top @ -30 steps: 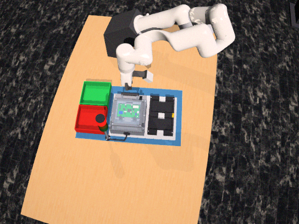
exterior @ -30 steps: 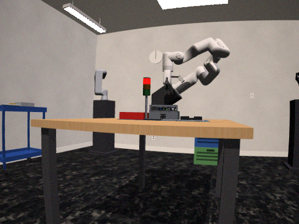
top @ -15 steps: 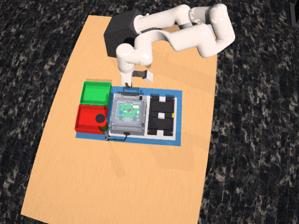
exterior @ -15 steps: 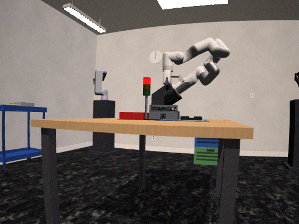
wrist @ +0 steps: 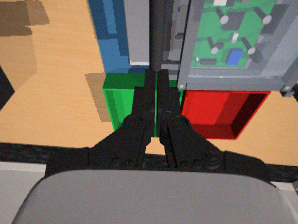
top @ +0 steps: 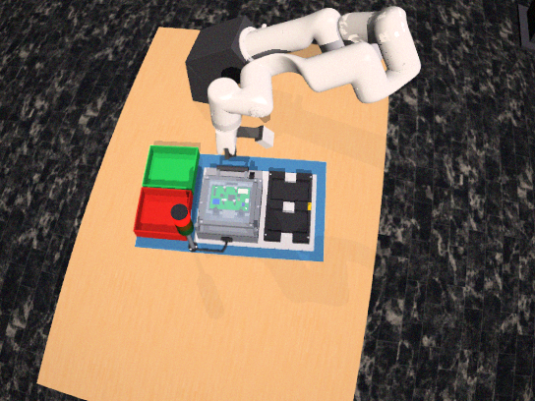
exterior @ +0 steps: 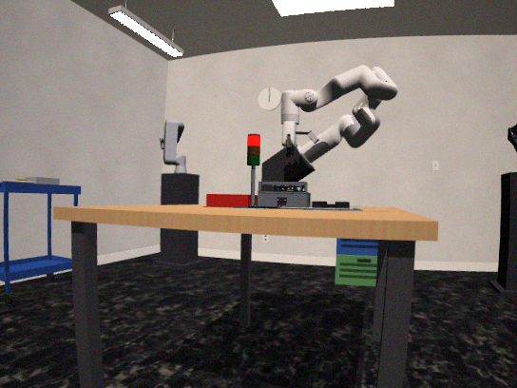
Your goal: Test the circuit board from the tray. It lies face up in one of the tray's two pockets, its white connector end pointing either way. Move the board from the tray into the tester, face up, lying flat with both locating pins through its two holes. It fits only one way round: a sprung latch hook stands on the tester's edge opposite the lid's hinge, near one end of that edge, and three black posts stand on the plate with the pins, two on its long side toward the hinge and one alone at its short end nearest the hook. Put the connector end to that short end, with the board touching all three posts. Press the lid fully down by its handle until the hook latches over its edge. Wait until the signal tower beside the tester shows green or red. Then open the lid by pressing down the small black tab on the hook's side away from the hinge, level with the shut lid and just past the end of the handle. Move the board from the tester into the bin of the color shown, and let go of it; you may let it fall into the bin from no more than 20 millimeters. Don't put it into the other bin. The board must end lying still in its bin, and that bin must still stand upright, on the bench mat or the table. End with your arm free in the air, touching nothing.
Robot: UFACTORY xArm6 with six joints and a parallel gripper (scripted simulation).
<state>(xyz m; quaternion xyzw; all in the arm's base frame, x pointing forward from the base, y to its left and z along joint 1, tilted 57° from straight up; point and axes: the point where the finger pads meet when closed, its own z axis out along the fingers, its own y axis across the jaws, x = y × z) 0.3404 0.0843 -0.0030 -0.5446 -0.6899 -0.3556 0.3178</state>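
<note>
Right now the black tab is 1 cm ahead of my hand, 6 cm to the left of it and 11 cm below it. Also, from my hand: tester plate (9 cm ahead, 2 cm to the left, 13 cm below); then tester lid (9 cm ahead, 2 cm to the left, 11 cm below); then green bin (2 cm ahead, 20 cm to the right, 18 cm below).
</note>
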